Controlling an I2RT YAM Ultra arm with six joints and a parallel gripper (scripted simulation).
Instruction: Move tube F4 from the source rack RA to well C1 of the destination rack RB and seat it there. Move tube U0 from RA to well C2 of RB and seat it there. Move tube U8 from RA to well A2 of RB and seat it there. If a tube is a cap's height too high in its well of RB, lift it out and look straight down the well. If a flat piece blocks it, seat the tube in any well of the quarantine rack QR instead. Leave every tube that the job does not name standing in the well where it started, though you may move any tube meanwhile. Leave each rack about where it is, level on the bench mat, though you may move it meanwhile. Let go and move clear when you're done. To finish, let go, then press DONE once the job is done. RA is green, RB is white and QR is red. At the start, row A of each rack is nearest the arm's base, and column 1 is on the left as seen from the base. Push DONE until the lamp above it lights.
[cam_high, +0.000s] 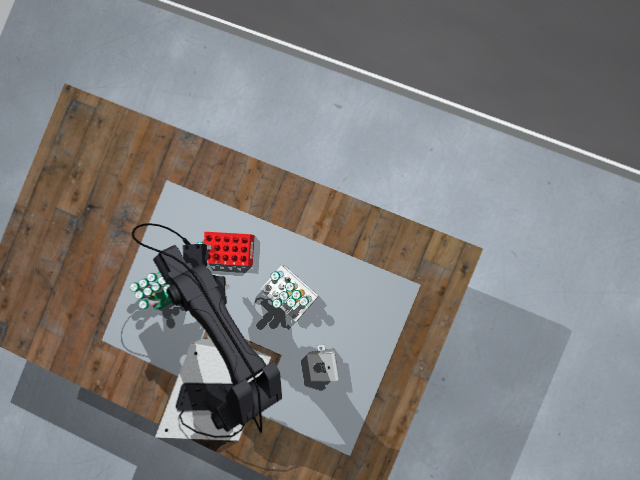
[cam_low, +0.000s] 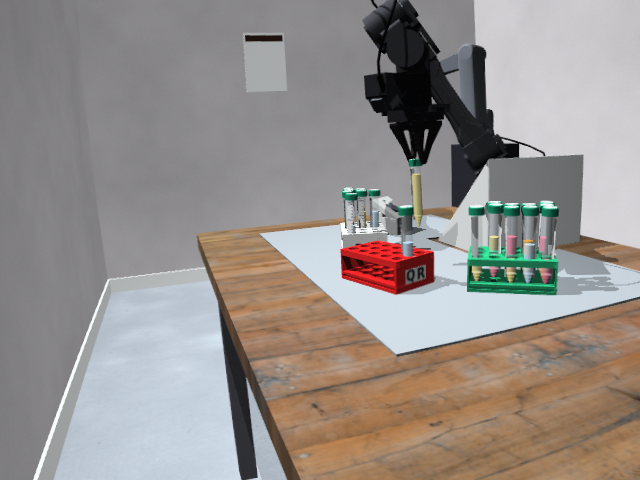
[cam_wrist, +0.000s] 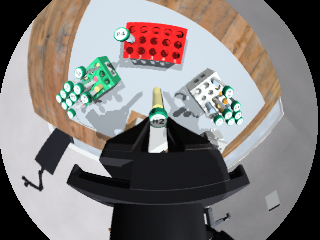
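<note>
Now: hand 1 cm short of the tube with yellow filling and 6 cm above it. The rest, counted from my hand: red rack QR 9 cm ahead, 5 cm to the left, 16 cm below; then tube 9 cm ahead, 9 cm to the left, 12 cm below; then white rack RB 3 cm ahead, 15 cm to the right, 16 cm below.
</note>
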